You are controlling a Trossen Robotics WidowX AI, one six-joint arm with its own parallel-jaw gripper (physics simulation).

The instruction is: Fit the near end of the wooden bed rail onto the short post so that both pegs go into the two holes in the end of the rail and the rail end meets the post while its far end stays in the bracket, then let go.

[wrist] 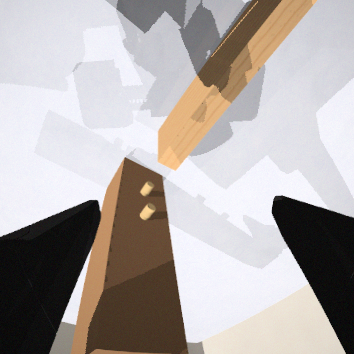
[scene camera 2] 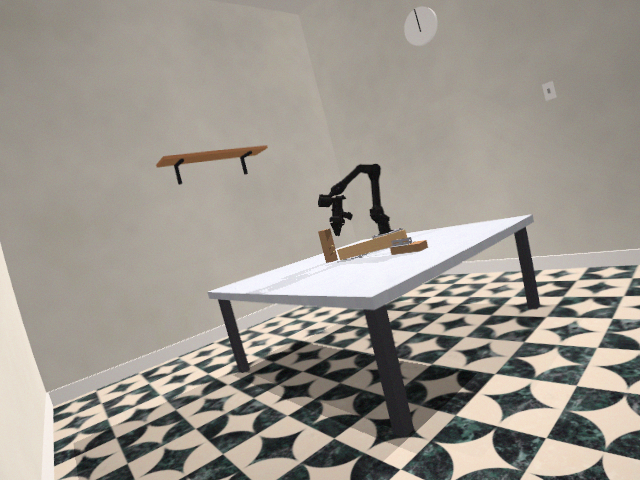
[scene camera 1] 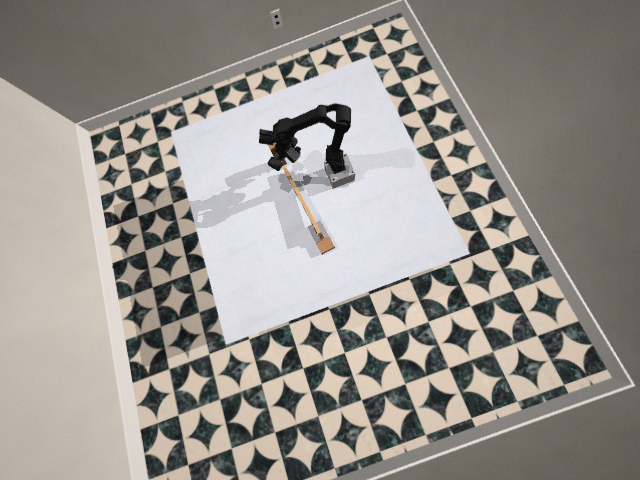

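Pixels of known places: gripper, between the fingertips: (wrist: 187, 206) (scene camera 2: 337, 236) (scene camera 1: 282, 160); arm's base, origin of its link: (scene camera 2: 385, 232) (scene camera 1: 338, 166).
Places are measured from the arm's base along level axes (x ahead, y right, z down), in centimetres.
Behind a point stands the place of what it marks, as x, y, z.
Note:
The wooden rail (scene camera 1: 302, 201) @[23.6, -11.7, -0.5] (scene camera 2: 369, 245) @[24.7, -10.0, 2.3] (wrist: 225, 90) @[25.9, 5.1, 1.3] lies on edge, its far end at the metal bracket (scene camera 1: 320, 235) @[20.8, -31.4, 1.2] (scene camera 2: 401, 241) @[22.1, -29.4, 2.8]. The short post (scene camera 2: 326, 245) @[30.1, 17.3, -1.5] (wrist: 137, 250) @[27.0, 16.4, -4.0] stands upright; its two pegs show in the wrist view, an upper peg (wrist: 146, 188) @[27.3, 15.6, 2.4] and a lower peg (wrist: 147, 212) @[27.3, 15.5, -0.8], both outside the rail. The rail's near end is apart from the post, by a small gap, and off to the right of the pegs in the wrist view. The end holes are hidden. My gripper (scene camera 1: 284, 159) @[26.1, 10.9, -5.3] (scene camera 2: 337, 233) @[26.1, 10.9, -5.3] (wrist: 187, 206) @[26.1, 10.9, -5.3] is open and empty, above the near end and post.
A brown wooden block (scene camera 1: 325, 244) @[20.0, -36.0, 4.4] (scene camera 2: 410, 248) @[24.2, -34.8, 6.1] lies at the rail's far end, by the bracket. The arm's base (scene camera 1: 339, 173) @[0.6, -3.9, -0.1] stands beside the rail on the white table (scene camera 1: 387, 222) @[-14.6, -35.4, 8.0] (scene camera 2: 310, 281) @[67.2, -13.3, 8.0]. Shadows of the arm fall across the table top.

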